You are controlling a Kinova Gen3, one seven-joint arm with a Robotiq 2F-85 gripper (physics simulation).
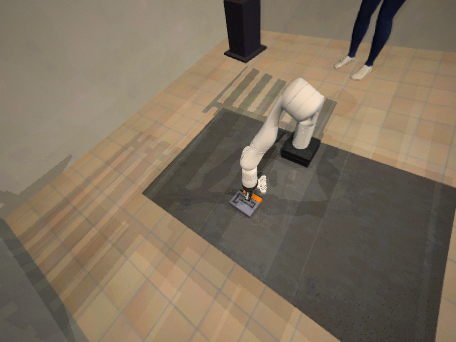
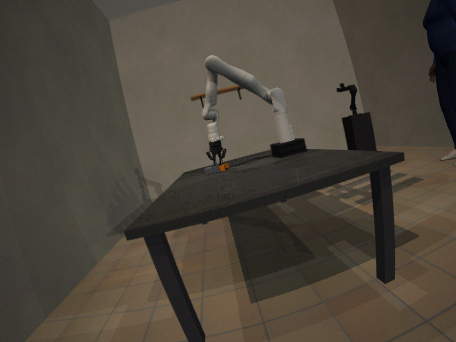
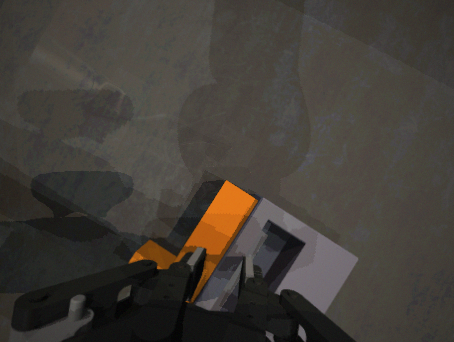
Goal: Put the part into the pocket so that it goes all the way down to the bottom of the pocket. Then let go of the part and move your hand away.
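Frame: origin at the arm's base, x back, y right, z up, level; millimetres.
Seen in the pictures: gripper, between the fingertips: (image 1: pixel 249 197) (image 2: pixel 218 165) (image 3: pixel 222 264); arm's base, origin of its link: (image 1: pixel 300 143) (image 2: pixel 286 141).
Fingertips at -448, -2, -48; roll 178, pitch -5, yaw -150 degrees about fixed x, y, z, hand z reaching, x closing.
Observation:
Pixels of each thing's top centre, then the offset from my fingertips to it, as dx, dy, dz. "*": a spot on its surface instead.
- orange L-shaped part, centre of its top: (image 3: pixel 188 239) (image 1: pixel 253 193) (image 2: pixel 223 164) +33, +2, -1
- grey block, centre of its top: (image 3: pixel 263 306) (image 1: pixel 243 202) (image 2: pixel 212 166) -43, +3, +6
- block's pocket, a spot on its surface: (image 3: pixel 287 245) * -39, -42, -20
The orange L-shaped part (image 1: pixel 257 198) (image 2: pixel 225 167) (image 3: pixel 220 220) lies on the table, outside the pocket. Its long arm lies flush along the outer wall of the grey block (image 1: pixel 248 211) (image 2: pixel 212 170) (image 3: pixel 325 270). The block's pocket (image 3: pixel 287 245) faces up and shows dark and empty where visible. My gripper (image 1: pixel 248 197) (image 2: pixel 217 164) (image 3: pixel 222 264) is down at the part, one finger on the far side of the long arm, the other at the pocket. The fingers pinch the part together with the block's near wall. The fingertips' lower contact is partly hidden.
The black robot base (image 1: pixel 300 151) (image 2: pixel 288 147) stands on the dark table (image 1: pixel 350 225) (image 2: pixel 265 197), behind the part and block. A dark pedestal (image 1: pixel 243 30) (image 2: pixel 361 131) and a standing person (image 1: pixel 382 30) (image 2: pixel 445 65) are beyond the table.

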